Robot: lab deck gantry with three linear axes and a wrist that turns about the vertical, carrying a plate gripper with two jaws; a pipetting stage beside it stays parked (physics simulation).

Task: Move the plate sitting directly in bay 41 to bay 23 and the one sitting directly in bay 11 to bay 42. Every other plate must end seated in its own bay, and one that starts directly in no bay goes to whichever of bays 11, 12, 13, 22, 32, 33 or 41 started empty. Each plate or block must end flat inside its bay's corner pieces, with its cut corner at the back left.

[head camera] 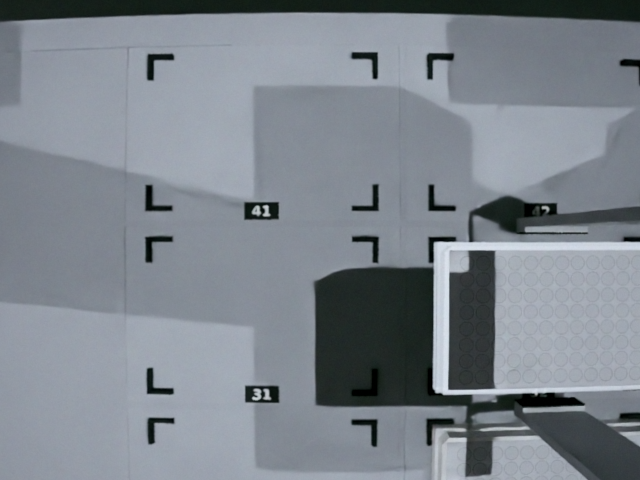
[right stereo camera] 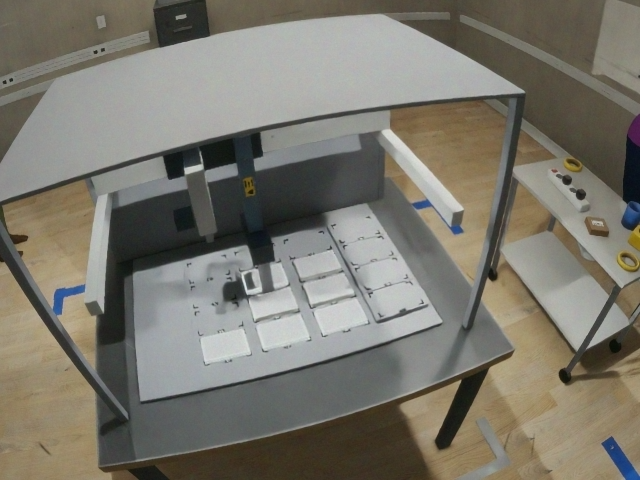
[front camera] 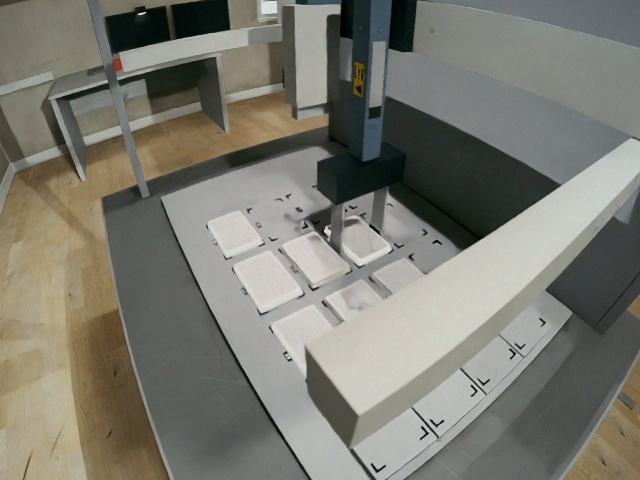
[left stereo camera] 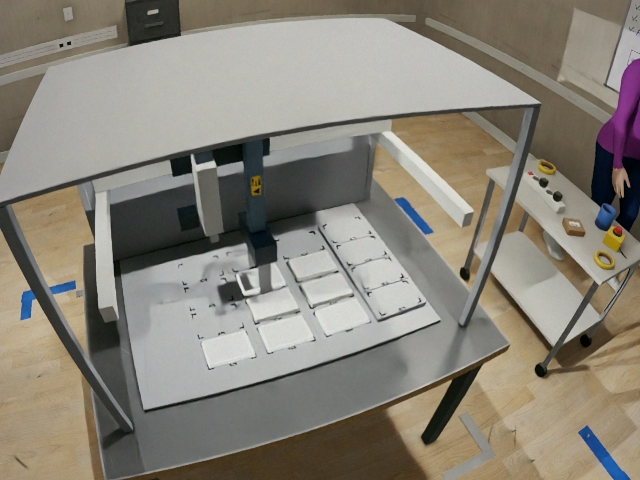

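Pixels of known places: gripper, fingertip midpoint: point(head camera: 546, 316) point(right stereo camera: 264, 278) point(front camera: 357, 238) point(left stereo camera: 260, 279); robot's base, link origin: point(right stereo camera: 205, 364) point(front camera: 207, 226) point(left stereo camera: 209, 368).
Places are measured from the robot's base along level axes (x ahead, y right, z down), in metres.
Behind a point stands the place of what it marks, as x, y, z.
Note:
My gripper point(front camera: 356, 240) {0.228, -0.257, -0.007} point(head camera: 551, 316) {0.228, -0.257, -0.007} point(left stereo camera: 262, 281) {0.228, -0.257, -0.007} point(right stereo camera: 264, 281) {0.228, -0.257, -0.007} is open, its jaws on either side of a white plate point(front camera: 371, 243) {0.263, -0.268, -0.014} point(head camera: 573, 322) {0.239, -0.255, -0.014} point(left stereo camera: 278, 279) {0.276, -0.231, -0.014} point(right stereo camera: 279, 276) {0.272, -0.244, -0.014} in bay 32. Narrow gaps show between plate and jaws in the head view. The plate lies level. Bays 41 and 42 hold no plate. Other white plates lie in bay 11 point(front camera: 234, 232) {0.075, -0.042, -0.014} point(left stereo camera: 227, 349) {0.063, -0.036, -0.015}, bay 12 point(front camera: 267, 280) {0.239, -0.041, -0.014} point(left stereo camera: 285, 333) {0.225, -0.037, -0.014}, bay 13 point(front camera: 302, 333) {0.374, -0.036, -0.014} point(left stereo camera: 342, 315) {0.391, -0.040, -0.014}, bay 22 point(front camera: 316, 258) {0.238, -0.149, -0.015} point(left stereo camera: 273, 304) {0.230, -0.145, -0.015}, bay 23 point(front camera: 356, 298) {0.362, -0.154, -0.014} point(left stereo camera: 326, 289) {0.389, -0.146, -0.014} and bay 33 point(front camera: 397, 276) {0.363, -0.251, -0.014} point(left stereo camera: 312, 265) {0.390, -0.251, -0.014}.
The parked pipetting stage point(front camera: 312, 62) point(left stereo camera: 206, 198) point(right stereo camera: 200, 204) hangs to the left of the gripper column. A white side rail point(front camera: 465, 310) {0.628, 0.032, -0.400} point(left stereo camera: 426, 178) {0.606, -0.073, -0.391} crosses over the deck's right side in the front view. Raised pads point(left stereo camera: 395, 300) {0.553, -0.032, -0.015} with corner marks line the deck's right edge.

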